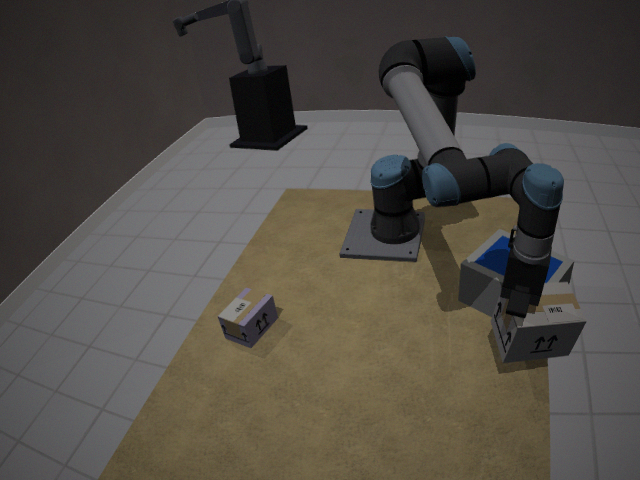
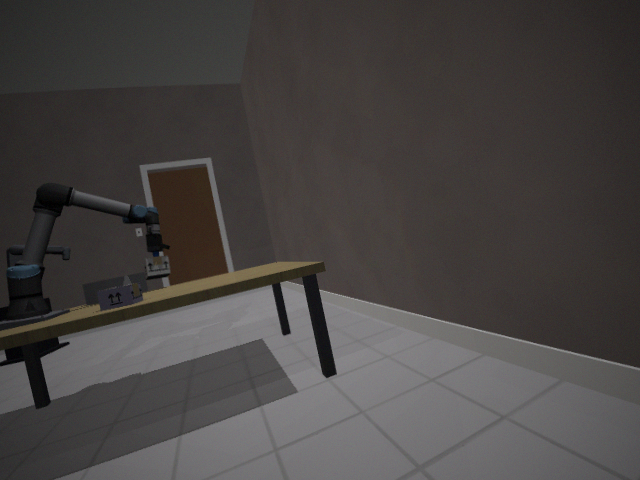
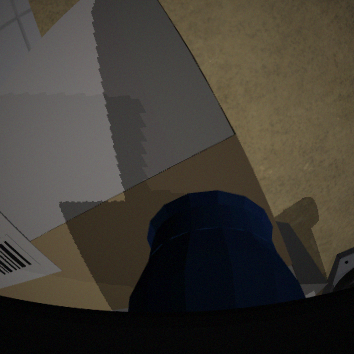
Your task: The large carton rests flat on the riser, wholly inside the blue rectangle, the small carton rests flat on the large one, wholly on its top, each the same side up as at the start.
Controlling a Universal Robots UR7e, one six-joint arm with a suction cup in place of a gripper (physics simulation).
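Observation:
The large carton [image 1: 528,337] [image 2: 157,268] [image 3: 53,140] is grey with tan tape, arrow marks and a barcode label. It hangs from my suction cup [image 1: 515,311] [image 2: 156,257] [image 3: 211,246], which sits on its top near one end, a little above the table and just in front of the riser [image 1: 479,282]. The riser is a grey block with the blue rectangle [image 1: 493,257] on top; nothing lies on it. The small carton [image 1: 248,318] [image 2: 114,296] rests upright on the table far to the left, arrows pointing up.
The tan table top [image 1: 366,381] [image 2: 223,281] carries the arm's grey base plate [image 1: 361,244]. A black pedestal [image 1: 263,107] with a second arm stands on the tiled floor behind. The table's right edge runs close beside the held carton.

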